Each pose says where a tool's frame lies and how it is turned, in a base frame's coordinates. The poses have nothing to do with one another.
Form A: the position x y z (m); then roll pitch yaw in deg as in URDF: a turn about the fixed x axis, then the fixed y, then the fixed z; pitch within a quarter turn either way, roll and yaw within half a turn.
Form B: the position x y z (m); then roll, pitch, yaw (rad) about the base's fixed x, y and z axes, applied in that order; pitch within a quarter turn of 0, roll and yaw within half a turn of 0. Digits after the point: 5 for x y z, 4 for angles.
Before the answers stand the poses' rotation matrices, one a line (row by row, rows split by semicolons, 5 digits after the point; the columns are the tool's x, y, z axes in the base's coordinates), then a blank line. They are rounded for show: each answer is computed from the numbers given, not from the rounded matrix.
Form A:
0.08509 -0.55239 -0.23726 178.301 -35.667 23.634
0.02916 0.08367 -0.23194 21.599 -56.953 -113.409
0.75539 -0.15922 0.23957 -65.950 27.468 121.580
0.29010 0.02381 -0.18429 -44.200 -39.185 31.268
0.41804 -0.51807 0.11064 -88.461 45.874 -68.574
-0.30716 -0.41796 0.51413 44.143 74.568 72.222
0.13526 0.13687 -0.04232 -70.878 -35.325 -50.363
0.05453 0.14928 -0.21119 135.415 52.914 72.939
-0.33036 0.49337 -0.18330 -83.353 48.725 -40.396
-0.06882 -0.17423 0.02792 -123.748 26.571 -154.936
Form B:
0.74428 0.38488 0.54582; 0.32569 -0.92265 0.20649; 0.58307 0.02409 -0.81206
-0.21665 0.97584 -0.02817; -0.50044 -0.08623 0.86146; 0.83822 0.20074 0.50704
-0.46465 -0.12660 -0.87640; 0.75587 -0.57226 -0.31809; -0.46125 -0.81024 0.36159
0.66252 0.00440 -0.74903; 0.40231 0.84141 0.36079; 0.63183 -0.54038 0.55568
0.25434 -0.23712 0.93760; -0.64812 0.67777 0.34722; -0.71781 -0.69599 0.01870
0.08125 -0.47836 0.87440; 0.25339 0.85839 0.44605; -0.96395 0.18532 0.19095
0.52047 0.60077 0.60678; -0.62831 -0.21174 0.74859; 0.57821 -0.77087 0.26727
0.17692 0.84516 0.50439; 0.57648 0.32638 -0.74910; -0.79773 0.42330 -0.42947
0.50240 -0.49351 0.70996; -0.42751 0.57194 0.70009; -0.75155 -0.65524 0.07636
-0.81016 0.10156 0.57734; -0.37889 0.66079 -0.64792; -0.44731 -0.74367 -0.49687

0.08509 -0.55239 -0.23726 3.1119 -0.6225 0.4125
0.02916 0.08367 -0.23194 0.3770 -0.9940 -1.9794
0.75539 -0.15922 0.23957 -1.1510 0.4794 2.1220
0.29010 0.02381 -0.18429 -0.7714 -0.6839 0.5457
0.41804 -0.51807 0.11064 -1.5439 0.8007 -1.1968
-0.30716 -0.41796 0.51413 0.7704 1.3015 1.2605
0.13526 0.13687 -0.04232 -1.2371 -0.6165 -0.8790
0.05453 0.14928 -0.21119 2.3634 0.9235 1.2730
-0.33036 0.49337 -0.18330 -1.4548 0.8504 -0.7050
-0.06882 -0.17423 0.02792 -2.1598 0.4638 -2.7041

